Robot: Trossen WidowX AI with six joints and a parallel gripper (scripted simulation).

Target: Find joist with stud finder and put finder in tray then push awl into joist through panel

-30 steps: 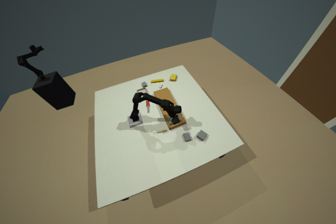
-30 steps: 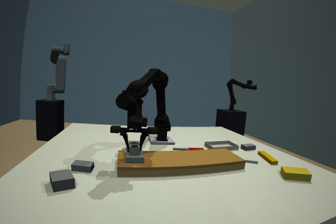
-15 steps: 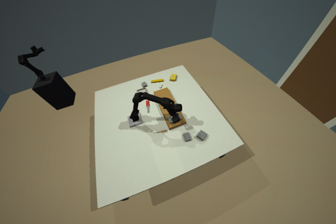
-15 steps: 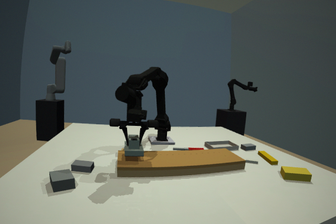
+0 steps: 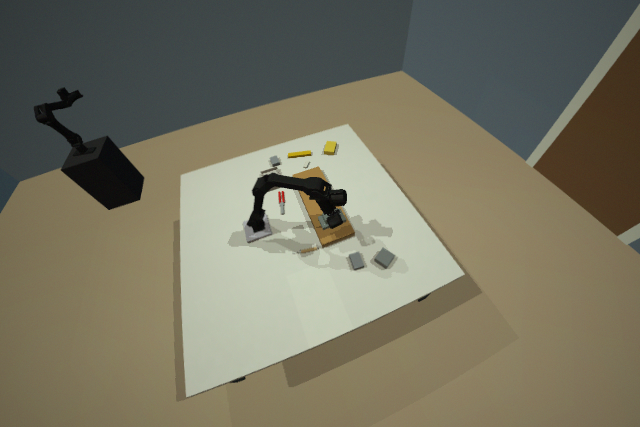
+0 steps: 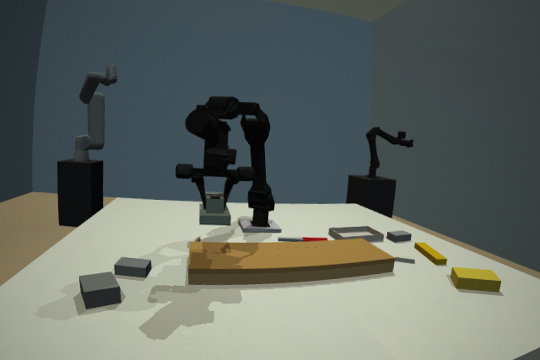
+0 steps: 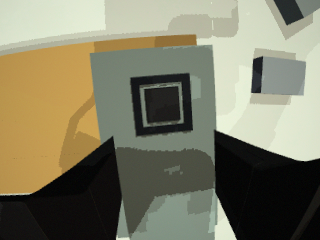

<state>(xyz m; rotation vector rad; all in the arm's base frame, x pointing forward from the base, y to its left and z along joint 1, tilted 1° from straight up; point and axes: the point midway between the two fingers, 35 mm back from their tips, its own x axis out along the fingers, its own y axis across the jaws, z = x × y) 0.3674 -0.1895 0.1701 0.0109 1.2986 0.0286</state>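
My gripper tip is now 51 cm to the right of the grey tray, 23 cm past it and 14 cm above it. Round my gripper tip: wooden-handled pointed tool (19 cm behind, 15 cm below, 4 cm to the right); then red-handled tool (30 cm to the left, 21 cm behind, 15 cm below); then stud finder (2 cm above, 1 cm ahead).
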